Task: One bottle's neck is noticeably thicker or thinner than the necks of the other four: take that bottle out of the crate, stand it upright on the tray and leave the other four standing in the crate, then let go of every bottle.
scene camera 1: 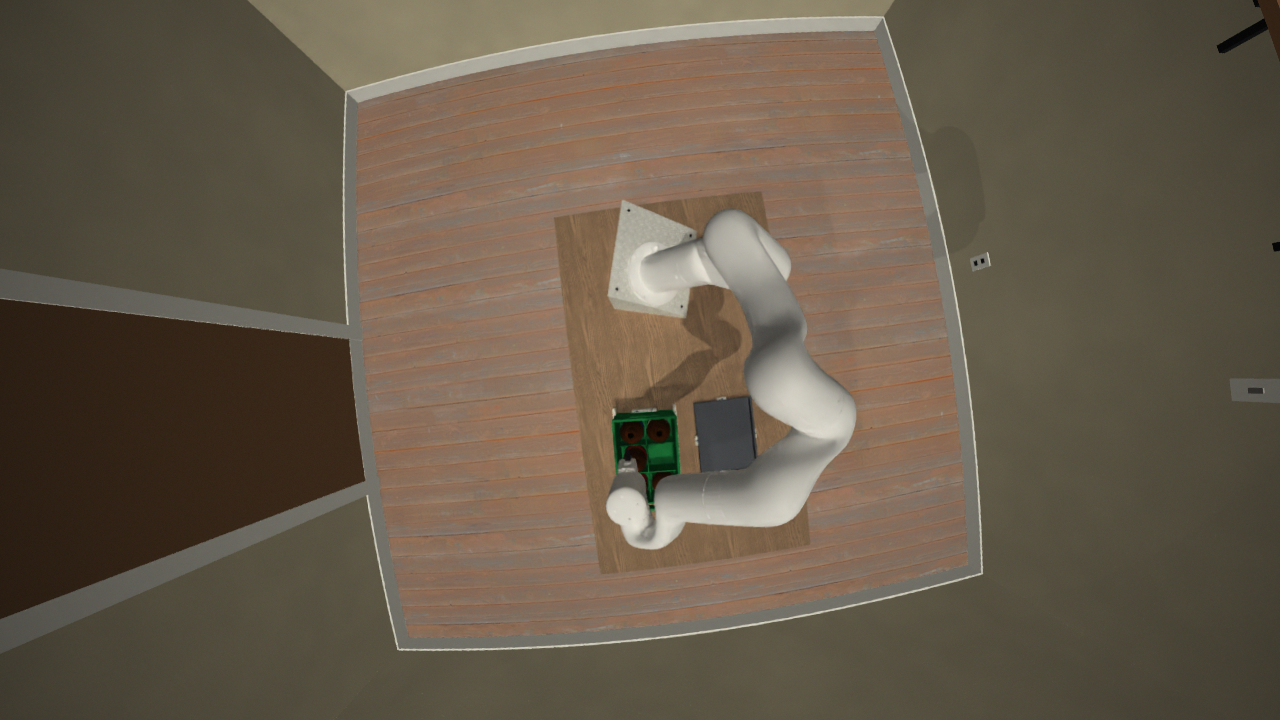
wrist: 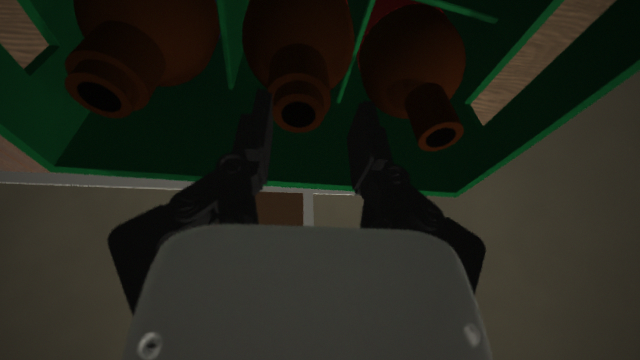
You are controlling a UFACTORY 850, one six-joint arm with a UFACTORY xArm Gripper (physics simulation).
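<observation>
The green crate (scene camera 1: 677,438) (wrist: 125,177) holds brown bottles. In the wrist view, a left bottle (wrist: 150,45), a middle bottle (wrist: 299,30) and a right bottle (wrist: 412,55) stand in a row. The right one's neck looks thinner and has no collar; the other two have thick collared necks. My gripper (wrist: 313,115) (scene camera 1: 629,460) is open, its fingers apart on either side of the middle bottle's neck, with a wider gap on the right. The right finger is between the middle and right necks. The dark grey tray (scene camera 1: 725,434) holds no bottle on its visible part. The arm hides part of the crate.
Two bottles (scene camera 1: 631,433) (scene camera 1: 658,430) stand at the crate's base-side end, and another (scene camera 1: 660,480) shows partly beside my arm. One compartment (scene camera 1: 662,453) is empty. Crate walls and dividers rise around the bottles. My forearm passes over the tray's front edge.
</observation>
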